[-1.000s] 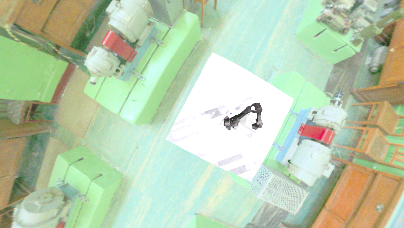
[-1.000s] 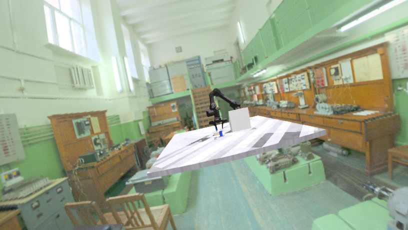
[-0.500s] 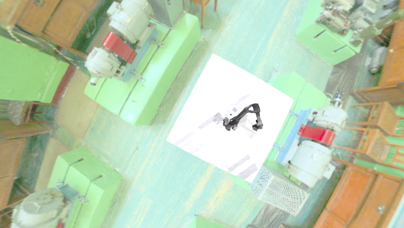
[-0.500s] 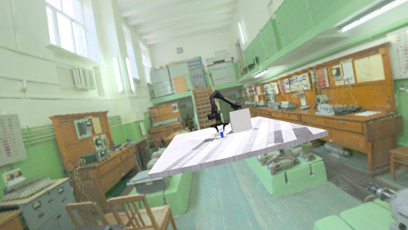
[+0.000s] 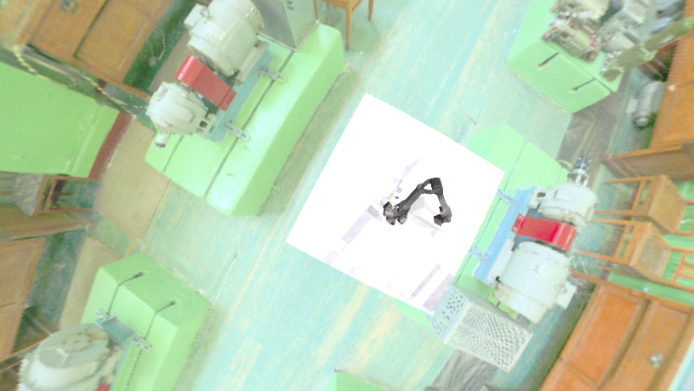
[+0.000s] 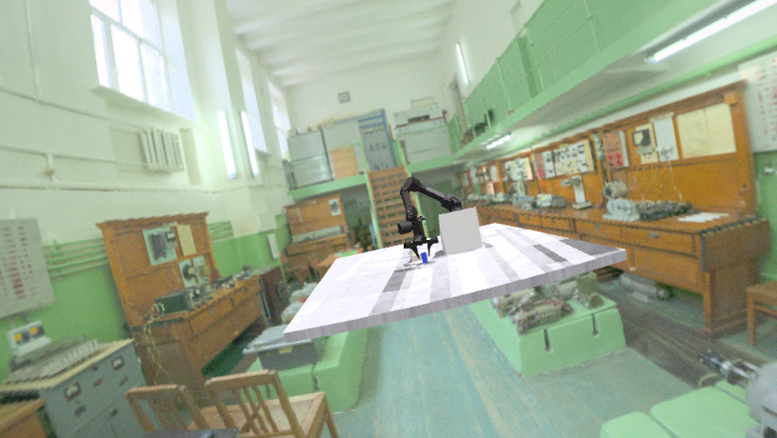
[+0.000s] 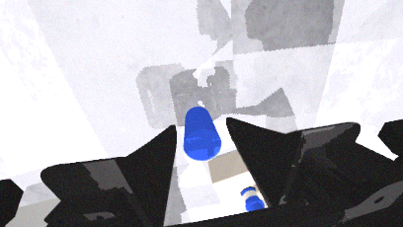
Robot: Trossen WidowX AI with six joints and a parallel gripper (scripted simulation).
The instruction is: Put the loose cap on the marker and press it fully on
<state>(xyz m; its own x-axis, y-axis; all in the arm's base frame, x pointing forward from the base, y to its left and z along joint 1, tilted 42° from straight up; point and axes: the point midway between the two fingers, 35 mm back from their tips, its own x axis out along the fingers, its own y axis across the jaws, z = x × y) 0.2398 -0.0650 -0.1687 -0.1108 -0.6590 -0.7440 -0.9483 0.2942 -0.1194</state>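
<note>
My gripper tip is now right at the blue cap. From my gripper tip the other things lie so: beige holder block (2 cm ahead, 11 cm to the right).
</note>
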